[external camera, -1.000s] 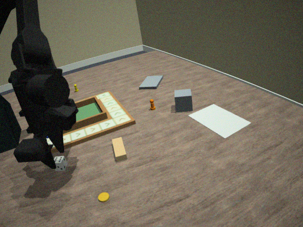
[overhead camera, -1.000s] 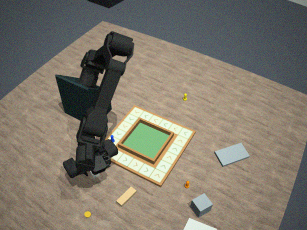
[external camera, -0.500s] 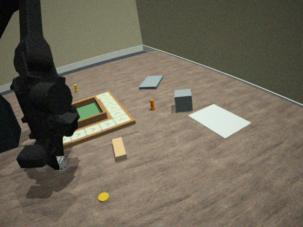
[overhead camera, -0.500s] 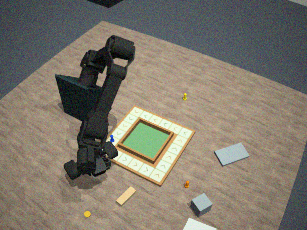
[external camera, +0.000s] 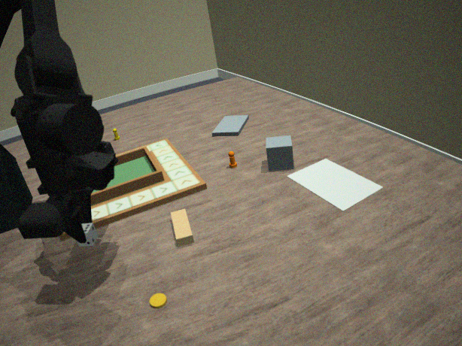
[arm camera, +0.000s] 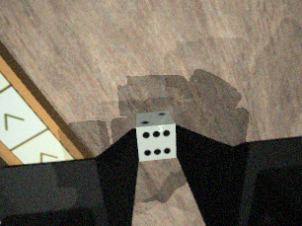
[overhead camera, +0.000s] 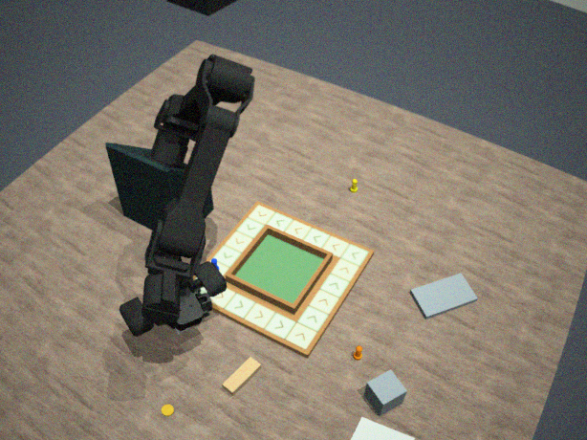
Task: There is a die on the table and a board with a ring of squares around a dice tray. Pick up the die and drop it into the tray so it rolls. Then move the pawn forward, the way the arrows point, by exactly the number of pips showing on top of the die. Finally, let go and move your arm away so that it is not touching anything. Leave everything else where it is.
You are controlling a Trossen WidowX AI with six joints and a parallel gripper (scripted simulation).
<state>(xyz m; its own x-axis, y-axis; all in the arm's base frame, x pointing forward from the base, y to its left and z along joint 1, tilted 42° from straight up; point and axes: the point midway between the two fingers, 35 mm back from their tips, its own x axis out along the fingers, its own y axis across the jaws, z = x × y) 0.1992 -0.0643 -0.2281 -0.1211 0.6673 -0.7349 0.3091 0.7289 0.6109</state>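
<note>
The blue pawn is 150 mm to the left of my gripper tip, 50 mm behind it and 10 mm below it. The rest, counted from my gripper tip: die: right at my gripper tip; then wood block: 150 mm ahead, 30 mm below; then yellow disc: 140 mm to the right, 90 mm ahead, 40 mm below.
</note>
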